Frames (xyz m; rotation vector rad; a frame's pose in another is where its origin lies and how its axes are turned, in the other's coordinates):
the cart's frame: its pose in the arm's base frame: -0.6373 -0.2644 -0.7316 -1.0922 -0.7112 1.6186
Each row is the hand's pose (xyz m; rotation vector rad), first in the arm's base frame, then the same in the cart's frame.
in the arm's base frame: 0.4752 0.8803 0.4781 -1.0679 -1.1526 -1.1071
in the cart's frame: 0.6274 -1.8518 -0.4343 -1.1560 1.1521 -1.8676
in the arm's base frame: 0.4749 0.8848 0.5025 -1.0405 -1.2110 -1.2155
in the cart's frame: 0.6241 -1.8739 -0.4236 -1.2630 1.1420 -1.9364
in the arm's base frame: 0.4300 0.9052 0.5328 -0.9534 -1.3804 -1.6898
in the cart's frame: 0.6375 -1.8877 -0.3690 -1.7305 1.1553 -2.1549
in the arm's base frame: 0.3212 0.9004 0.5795 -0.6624 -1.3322 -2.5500
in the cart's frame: 0.6267 -1.8811 -0.2511 1.6644 -0.9034 1.6947
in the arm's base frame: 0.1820 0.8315 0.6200 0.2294 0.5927 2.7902
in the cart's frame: 0.5594 -1.8367 -0.1124 1.2081 -0.7937 1.0690
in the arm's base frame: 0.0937 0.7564 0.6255 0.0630 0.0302 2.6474
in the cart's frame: 0.4931 -1.7815 -0.0347 0.9047 -0.8205 0.7091
